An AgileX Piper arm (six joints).
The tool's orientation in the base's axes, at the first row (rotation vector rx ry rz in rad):
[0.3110, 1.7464, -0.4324]
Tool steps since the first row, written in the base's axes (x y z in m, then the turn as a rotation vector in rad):
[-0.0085, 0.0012, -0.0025, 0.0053, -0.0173, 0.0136]
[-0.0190, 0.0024, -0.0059, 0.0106, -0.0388, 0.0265]
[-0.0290, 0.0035, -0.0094, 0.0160, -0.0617, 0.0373]
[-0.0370, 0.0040, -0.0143, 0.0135, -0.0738, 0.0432]
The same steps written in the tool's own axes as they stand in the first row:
[0.0042, -0.0023, -0.0075, -0.0140, -0.0148, 0.0099]
[0.0098, -0.0054, -0.0166, -0.0272, -0.0332, 0.0219]
[0.0153, -0.0083, -0.0252, -0.0383, -0.0526, 0.0349]
[0.0218, -0.0108, -0.0316, -0.0432, -0.0652, 0.0370]

